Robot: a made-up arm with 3 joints. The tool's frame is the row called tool.
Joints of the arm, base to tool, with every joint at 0 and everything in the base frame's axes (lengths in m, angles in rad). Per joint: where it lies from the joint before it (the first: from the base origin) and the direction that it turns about. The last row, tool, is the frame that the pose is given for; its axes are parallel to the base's.
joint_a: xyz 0 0 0.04 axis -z
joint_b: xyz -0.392 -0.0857 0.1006 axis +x
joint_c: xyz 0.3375 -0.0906 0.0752 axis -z
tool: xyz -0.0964 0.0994 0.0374
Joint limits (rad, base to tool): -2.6..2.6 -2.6..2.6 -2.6..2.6
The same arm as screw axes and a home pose.
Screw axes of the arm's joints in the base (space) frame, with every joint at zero. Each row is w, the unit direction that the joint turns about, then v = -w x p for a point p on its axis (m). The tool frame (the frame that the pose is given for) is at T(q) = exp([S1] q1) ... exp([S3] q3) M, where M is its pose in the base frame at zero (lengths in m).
S1: w 0 0 -1 v 0 0 0
S2: w 1 0 0 v 0 0.1406 0.0857
S3: w 0 0 -1 v 0.1763 -0.0545 0
M: xyz -0.1509 -0.0769 0.2532 (m) quaternion w x y z 1 0 0 0
Joint limits (rad, base to tool): -2.6..2.6 -2.6..2.6 -2.6..2.6

